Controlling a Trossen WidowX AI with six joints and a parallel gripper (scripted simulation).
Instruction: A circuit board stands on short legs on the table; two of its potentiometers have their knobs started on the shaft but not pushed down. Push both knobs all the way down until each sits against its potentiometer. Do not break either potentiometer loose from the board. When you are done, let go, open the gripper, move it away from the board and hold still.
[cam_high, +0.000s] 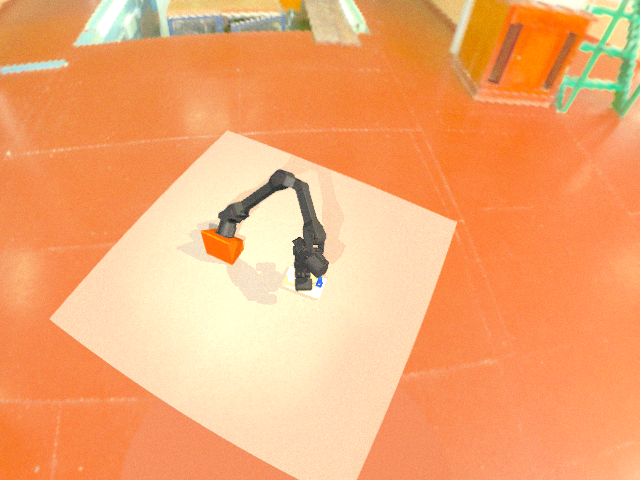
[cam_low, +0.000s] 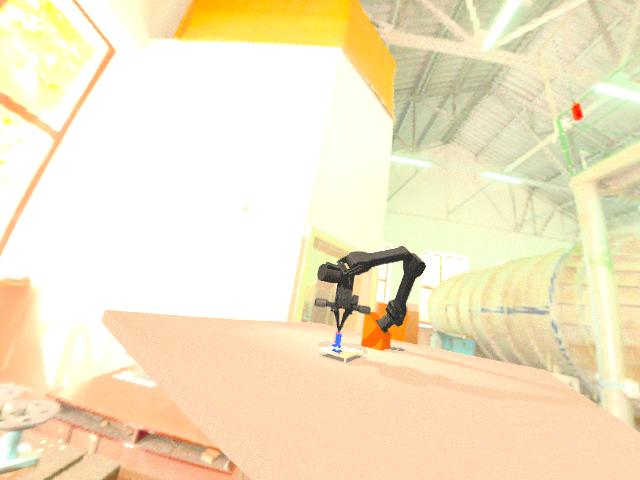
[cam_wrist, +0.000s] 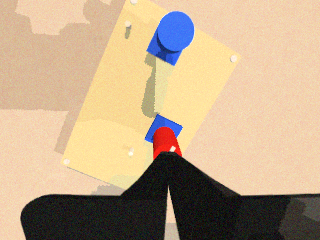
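The red knob lies 1 cm below my gripper tip. From my gripper tip the other things lie so: blue knob (6 cm ahead, 3 cm to the left, 2 cm below).
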